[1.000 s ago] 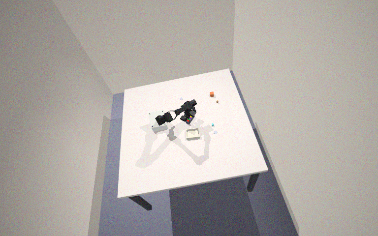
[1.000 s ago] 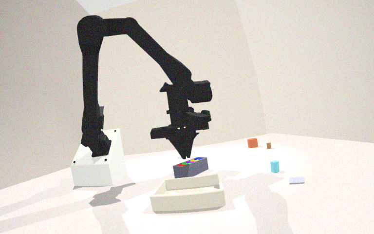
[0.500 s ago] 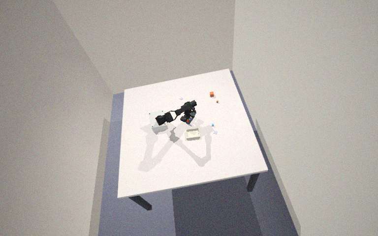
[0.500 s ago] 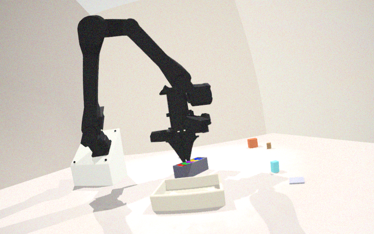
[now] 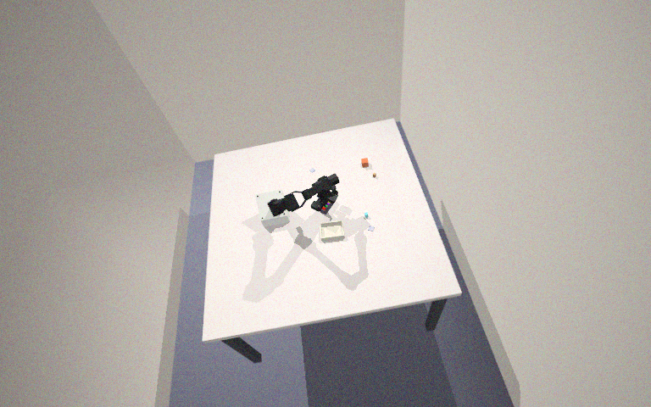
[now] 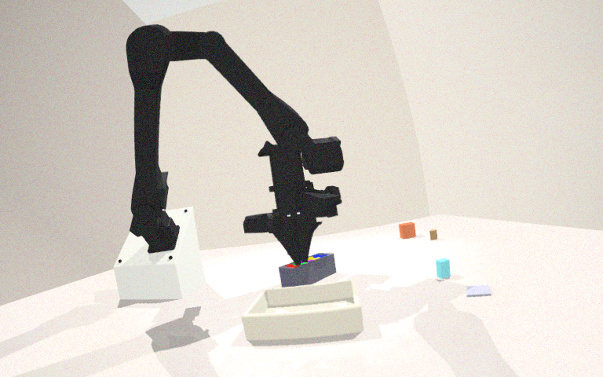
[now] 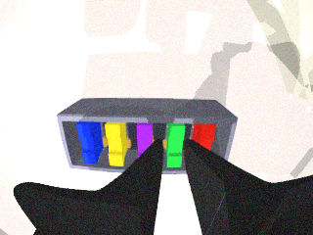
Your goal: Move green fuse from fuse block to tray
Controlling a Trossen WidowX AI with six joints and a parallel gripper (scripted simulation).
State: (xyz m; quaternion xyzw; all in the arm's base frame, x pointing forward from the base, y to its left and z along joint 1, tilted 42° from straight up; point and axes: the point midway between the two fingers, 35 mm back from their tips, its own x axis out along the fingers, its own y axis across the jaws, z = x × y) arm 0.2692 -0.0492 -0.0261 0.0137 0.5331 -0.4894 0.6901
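Now: gripper tip 10 mm above the green fuse. Also, from my gripper tip: cyan block (210 mm ahead, 120 mm to the right, 20 mm below); then small brown block (340 mm ahead, 150 mm to the left, 30 mm below); then cream tray (170 mm to the right, 30 mm below).
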